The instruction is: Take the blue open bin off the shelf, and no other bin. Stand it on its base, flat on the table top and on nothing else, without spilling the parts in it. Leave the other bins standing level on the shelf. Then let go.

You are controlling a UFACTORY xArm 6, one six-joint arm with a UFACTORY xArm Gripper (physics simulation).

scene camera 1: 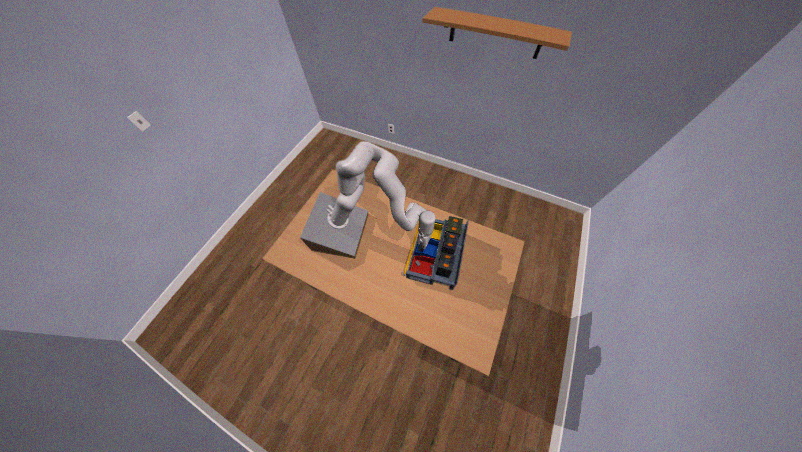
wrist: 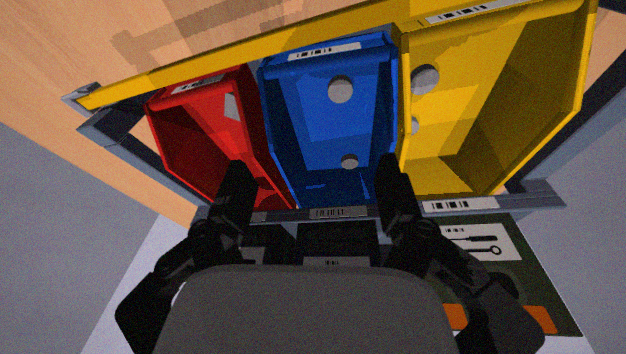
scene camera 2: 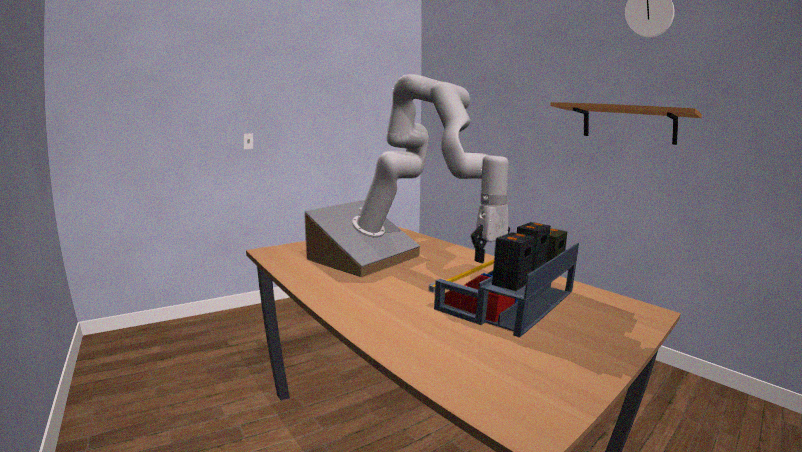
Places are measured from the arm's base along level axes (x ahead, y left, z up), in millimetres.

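Where they show: gripper, between the fingertips: (wrist: 312, 169) (scene camera 2: 489, 259); arm's base, origin of its link: (scene camera 1: 338, 219) (scene camera 2: 368, 227).
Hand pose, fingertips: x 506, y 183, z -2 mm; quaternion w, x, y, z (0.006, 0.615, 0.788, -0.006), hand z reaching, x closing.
Each offset is from my fingertips to the top centre of the thing. "spot": to the spot under its first point. Level surfaces: height alone.
The blue open bin {dx +40, dy +24, dz -30 mm} (wrist: 330, 120) (scene camera 1: 430, 249) sits in the shelf (wrist: 545, 197) (scene camera 1: 462, 255) (scene camera 2: 553, 269), between a red bin {dx +83, dy -84, dz -30 mm} (wrist: 200, 120) (scene camera 1: 422, 265) (scene camera 2: 463, 298) and a yellow bin {dx -3, dy +126, dz -30 mm} (wrist: 445, 120) (scene camera 1: 438, 229). Two grey round parts {spot: dx -10, dy +21, dz -92 mm} (wrist: 340, 89) {spot: dx +87, dy +61, dz -92 mm} (wrist: 350, 161) lie in the blue bin; the red and yellow bins also hold grey parts. My gripper (wrist: 312, 169) (scene camera 2: 493, 258) is open and empty, above the rear part of the blue bin. In the wrist view its fingers appear on either side of that bin. In scene camera 2 the boxes hide one finger and most of the blue bin.
A yellow bar {dx -59, dy -18, dz -46 mm} (wrist: 210, 57) (scene camera 2: 471, 271) runs across the front of the bins. Several tall dark boxes {dx +128, dy +51, dz +123 mm} (scene camera 1: 450, 242) {spot: dx +200, dy -85, dz +57 mm} (scene camera 2: 511, 263) stand on the raised back tier, close beside the gripper. The shelf stands on the wooden table {dz -111 mm} (scene camera 1: 387, 291) (scene camera 2: 393, 320), with the arm's grey pedestal (scene camera 1: 336, 241) (scene camera 2: 359, 244) opposite.
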